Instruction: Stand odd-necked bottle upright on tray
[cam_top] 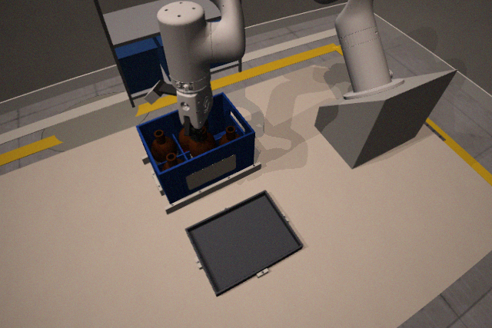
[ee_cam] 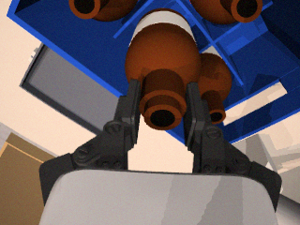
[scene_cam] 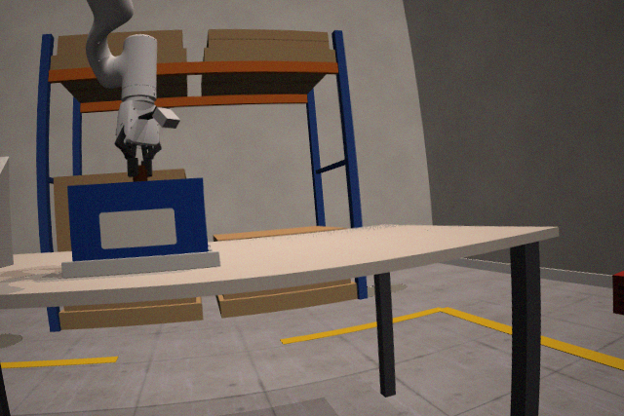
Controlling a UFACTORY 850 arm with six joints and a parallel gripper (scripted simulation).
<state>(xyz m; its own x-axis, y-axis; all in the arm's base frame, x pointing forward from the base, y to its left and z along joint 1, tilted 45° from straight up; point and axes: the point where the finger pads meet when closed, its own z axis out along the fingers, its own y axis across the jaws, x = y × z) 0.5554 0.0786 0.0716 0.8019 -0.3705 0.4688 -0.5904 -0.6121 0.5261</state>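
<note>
Right now my hand is 70 mm above the brown bottle. From my hand the other things lie so: dark grey tray (30 mm behind, 230 mm to the left, 210 mm below); then crate (10 mm ahead, 40 mm to the right, 130 mm below).
</note>
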